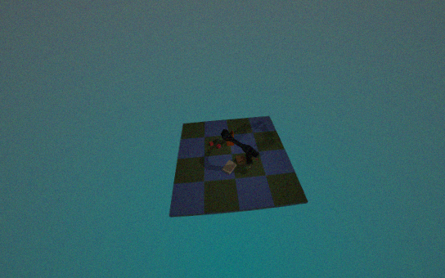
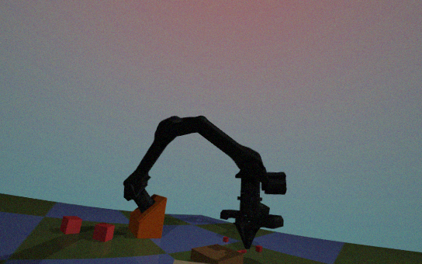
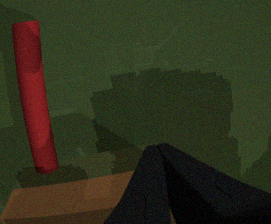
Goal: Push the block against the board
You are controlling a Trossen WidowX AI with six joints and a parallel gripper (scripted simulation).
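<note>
Now: the thin red bar 60 mm behind my gripper tip, 20 mm to the left of it and 30 mm below it. Also, from my gripper tip: tan flat block (80 mm ahead, 210 mm to the right, 20 mm below); brown flat block (30 mm behind, 80 mm to the right, 20 mm below).
</note>
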